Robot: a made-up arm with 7 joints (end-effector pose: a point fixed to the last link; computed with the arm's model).
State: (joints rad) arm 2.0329 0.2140 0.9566 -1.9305 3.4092 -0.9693 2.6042
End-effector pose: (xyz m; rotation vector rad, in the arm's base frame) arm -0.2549 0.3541 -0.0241 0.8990 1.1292 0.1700
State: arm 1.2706 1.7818 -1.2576 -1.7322 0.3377 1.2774 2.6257
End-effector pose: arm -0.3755 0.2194 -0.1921 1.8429 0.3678 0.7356
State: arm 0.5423 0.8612 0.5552 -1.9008 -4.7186 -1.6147 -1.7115
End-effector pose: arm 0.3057 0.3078 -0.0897 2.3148 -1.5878 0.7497
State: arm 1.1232 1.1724 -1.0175 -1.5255 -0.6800 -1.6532 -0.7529
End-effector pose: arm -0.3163 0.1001 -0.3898 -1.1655 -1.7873 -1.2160
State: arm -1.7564 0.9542 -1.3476 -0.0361 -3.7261 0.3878 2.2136
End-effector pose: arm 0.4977 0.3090 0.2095 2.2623 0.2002 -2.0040
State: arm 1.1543 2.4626 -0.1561 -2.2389 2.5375 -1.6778 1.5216
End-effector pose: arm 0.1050 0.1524 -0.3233 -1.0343 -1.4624 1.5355
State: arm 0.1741 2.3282 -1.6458 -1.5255 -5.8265 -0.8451 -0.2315
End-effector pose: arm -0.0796 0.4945 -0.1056 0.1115 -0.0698 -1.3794
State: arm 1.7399 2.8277 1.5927 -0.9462 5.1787 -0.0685 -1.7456
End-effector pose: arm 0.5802 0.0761 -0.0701 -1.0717 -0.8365 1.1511
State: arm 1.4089 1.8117 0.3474 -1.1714 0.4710 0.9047 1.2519
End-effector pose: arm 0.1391 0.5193 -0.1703 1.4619 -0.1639 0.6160
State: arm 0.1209 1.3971 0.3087 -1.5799 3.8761 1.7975 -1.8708
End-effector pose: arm 0.4043 0.2964 0.0372 -1.5859 -2.3237 -1.1480
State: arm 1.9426 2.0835 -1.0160 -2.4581 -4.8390 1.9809 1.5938
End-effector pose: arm -0.3195 -0.0023 -0.0596 -1.3790 -2.8097 0.1782
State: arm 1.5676 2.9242 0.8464 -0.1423 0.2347 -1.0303 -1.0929
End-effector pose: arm 0.5395 0.3016 0.0883 -1.2785 0.1905 2.4403
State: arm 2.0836 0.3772 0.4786 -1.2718 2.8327 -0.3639 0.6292
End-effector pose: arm -0.5008 0.2235 -0.0487 -1.2582 1.4016 -2.0172
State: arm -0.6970 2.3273 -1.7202 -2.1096 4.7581 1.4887 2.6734
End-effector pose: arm 0.1734 0.2915 -0.2122 0.6072 -1.9867 -0.4619
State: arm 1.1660 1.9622 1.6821 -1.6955 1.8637 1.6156 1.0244
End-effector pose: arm 0.3838 0.1096 0.2705 -0.1069 -0.3979 0.6944
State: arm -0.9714 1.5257 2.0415 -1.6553 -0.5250 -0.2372 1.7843
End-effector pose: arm -0.3309 0.3425 0.1128 -0.1277 1.8450 -0.0802
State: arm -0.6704 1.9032 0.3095 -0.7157 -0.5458 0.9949 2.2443
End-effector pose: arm 0.1467 0.4518 0.3803 -0.7323 2.3191 -1.6004
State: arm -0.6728 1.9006 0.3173 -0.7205 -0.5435 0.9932 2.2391
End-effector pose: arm 0.1463 0.4504 0.3816 -0.7196 2.3219 -1.6045
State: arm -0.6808 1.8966 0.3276 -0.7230 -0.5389 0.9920 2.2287
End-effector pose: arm 0.1443 0.4496 0.3830 -0.7015 2.3184 -1.6175
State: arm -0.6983 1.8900 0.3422 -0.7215 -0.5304 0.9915 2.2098
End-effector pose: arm 0.1396 0.4500 0.3844 -0.6734 2.3046 -1.6455
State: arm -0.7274 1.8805 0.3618 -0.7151 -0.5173 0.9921 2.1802
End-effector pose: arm 0.1316 0.4520 0.3855 -0.6334 2.2784 -1.6914
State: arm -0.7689 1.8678 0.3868 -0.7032 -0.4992 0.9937 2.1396
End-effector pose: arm 0.1205 0.4558 0.3859 -0.5784 2.2399 -1.7561
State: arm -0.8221 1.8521 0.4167 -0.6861 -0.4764 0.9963 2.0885
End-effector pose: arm 0.1071 0.4616 0.3847 -0.5074 2.1913 -1.8377
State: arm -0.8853 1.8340 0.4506 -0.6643 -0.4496 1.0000 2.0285
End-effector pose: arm 0.0925 0.4692 0.3814 -0.4198 2.1355 -1.9322
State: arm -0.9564 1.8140 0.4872 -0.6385 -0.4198 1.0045 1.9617
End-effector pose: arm 0.0784 0.4784 0.3756 -0.3160 2.0764 -2.0351
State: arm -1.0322 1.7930 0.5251 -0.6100 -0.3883 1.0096 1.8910
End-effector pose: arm 0.0662 0.4885 0.3675 -0.1979 2.0184 -2.1397
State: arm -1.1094 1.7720 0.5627 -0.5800 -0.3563 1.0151 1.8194
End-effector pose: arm 0.0570 0.4988 0.3576 -0.0692 1.9648 -2.2401
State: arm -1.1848 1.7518 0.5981 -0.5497 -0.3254 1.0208 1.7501
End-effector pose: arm 0.0515 0.5085 0.3470 0.0643 1.9181 -2.3311
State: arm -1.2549 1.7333 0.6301 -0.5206 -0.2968 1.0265 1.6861
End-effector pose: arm 0.0494 0.5171 0.3367 0.1961 1.8798 -2.4088
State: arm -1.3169 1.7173 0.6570 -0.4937 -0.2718 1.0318 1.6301
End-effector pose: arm 0.0502 0.5241 0.3275 0.3177 1.8501 -2.4715
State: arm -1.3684 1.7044 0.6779 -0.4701 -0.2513 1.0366 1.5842
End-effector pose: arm 0.0527 0.5295 0.3200 0.4216 1.8279 -2.5194
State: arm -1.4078 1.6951 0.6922 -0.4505 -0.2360 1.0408 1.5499
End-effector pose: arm 0.0558 0.5333 0.3142 -0.4923 -1.7775 2.5064
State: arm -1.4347 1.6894 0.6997 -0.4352 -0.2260 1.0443 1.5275
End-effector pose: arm 0.0587 0.5359 0.3102 -0.5368 -1.7414 2.4958
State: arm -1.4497 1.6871 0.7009 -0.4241 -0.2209 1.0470 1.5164
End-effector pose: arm 0.0609 0.5376 0.3075 -0.5574 -1.7187 2.4916
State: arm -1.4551 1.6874 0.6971 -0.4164 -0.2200 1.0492 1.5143
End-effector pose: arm 0.0624 0.5385 0.3059 -0.5584 -1.7059 2.4940
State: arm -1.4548 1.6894 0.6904 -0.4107 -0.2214 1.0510 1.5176
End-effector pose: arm 0.0634 0.5392 0.3048 -0.5483 -1.6992 2.5005
